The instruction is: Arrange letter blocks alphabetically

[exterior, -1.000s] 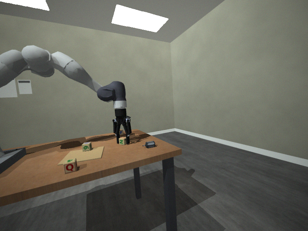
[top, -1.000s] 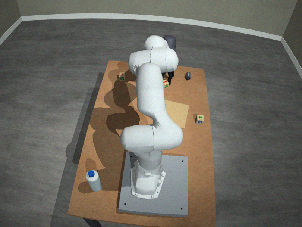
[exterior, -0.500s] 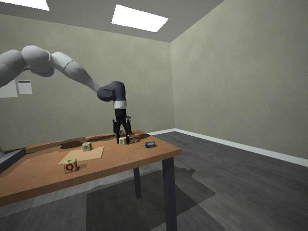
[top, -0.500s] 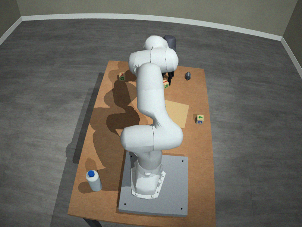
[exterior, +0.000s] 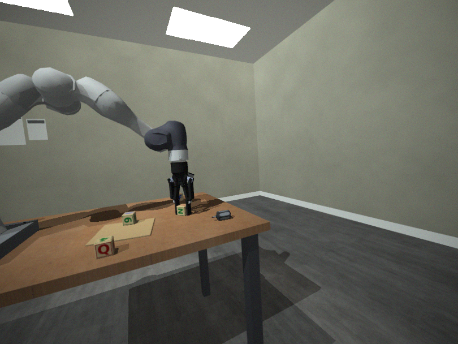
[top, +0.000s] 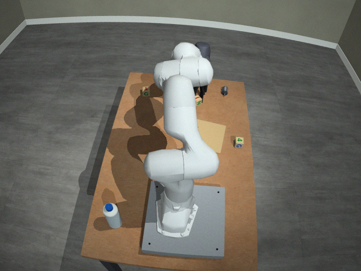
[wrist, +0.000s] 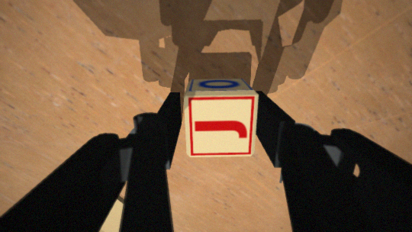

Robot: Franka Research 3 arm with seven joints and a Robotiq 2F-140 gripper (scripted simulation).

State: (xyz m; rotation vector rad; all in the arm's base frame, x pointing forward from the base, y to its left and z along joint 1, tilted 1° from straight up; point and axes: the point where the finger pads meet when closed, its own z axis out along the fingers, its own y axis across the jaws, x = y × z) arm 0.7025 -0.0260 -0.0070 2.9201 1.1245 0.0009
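The tan mat is 240 mm behind my hand, 70 mm to the right of it and 30 mm below it. The rest, counted from my hand: small dark object: 170 mm to the right, 120 mm ahead, 20 mm below; then block: 280 mm behind, 250 mm to the right, 10 mm below.
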